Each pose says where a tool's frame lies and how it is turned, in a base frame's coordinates. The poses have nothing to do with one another.
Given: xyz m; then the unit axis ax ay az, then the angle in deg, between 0 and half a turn.
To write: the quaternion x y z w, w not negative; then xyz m. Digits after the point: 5 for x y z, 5 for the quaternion.
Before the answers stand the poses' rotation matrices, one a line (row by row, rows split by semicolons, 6 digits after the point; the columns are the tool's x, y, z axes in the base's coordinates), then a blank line. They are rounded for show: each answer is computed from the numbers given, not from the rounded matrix.
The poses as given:
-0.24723, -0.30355, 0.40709, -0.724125, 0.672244, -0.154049, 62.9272
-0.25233, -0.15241, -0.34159, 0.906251, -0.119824, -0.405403, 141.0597
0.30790, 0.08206, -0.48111, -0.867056, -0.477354, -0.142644, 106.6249
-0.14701, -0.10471, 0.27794, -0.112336, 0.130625, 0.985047, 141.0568
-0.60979, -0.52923, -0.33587, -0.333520, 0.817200, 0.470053, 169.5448
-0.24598, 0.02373, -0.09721, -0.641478, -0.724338, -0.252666, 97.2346
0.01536, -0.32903, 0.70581, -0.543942, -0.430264, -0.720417, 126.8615
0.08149, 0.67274, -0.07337, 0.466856, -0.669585, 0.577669, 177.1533
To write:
0.740833 -0.128071 0.659367; -0.402410 0.701359 0.588355; -0.537804 -0.701209 0.468053
0.682290 0.061747 -0.728469; -0.447852 -0.752276 -0.483228; -0.577848 0.655948 -0.485617
0.680771 0.668990 -0.298334; 0.395628 0.006956 0.918385; 0.616466 -0.743238 -0.259936
-0.755335 -0.645238 -0.114617; 0.593064 -0.747436 0.299358; -0.278826 0.158140 0.947232
-0.762773 -0.625878 -0.162646; -0.455280 0.341145 0.822399; -0.459235 0.701353 -0.545166
0.337382 0.773816 -0.536081; 0.272507 0.464806 0.842434; 0.901062 -0.430308 -0.054053
-0.126521 0.950831 0.282689; -0.201963 -0.303701 0.931116; 0.971187 0.060713 0.230457
-0.563126 -0.653503 0.505789; -0.596124 -0.102631 -0.796305; 0.572298 -0.749934 -0.331775

-0.37796, 0.35088, -0.08041, 0.85297, -0.24723, -0.30355, 0.40709
0.85443, -0.11297, -0.38222, 0.33332, -0.25233, -0.15241, -0.34159
-0.69530, -0.38279, -0.11439, 0.59745, 0.30790, 0.08206, -0.48111
-0.10591, 0.12315, 0.92871, 0.33334, -0.14701, -0.10471, 0.27794
-0.33213, 0.81380, 0.46810, 0.09111, -0.60979, -0.52923, -0.33587
-0.48131, -0.54348, -0.18958, 0.66109, -0.24598, 0.02373, -0.09721
-0.48650, -0.38483, -0.64434, 0.44728, 0.01536, -0.32903, 0.70581
0.46671, -0.66938, 0.57749, 0.02484, 0.08149, 0.67274, -0.07337

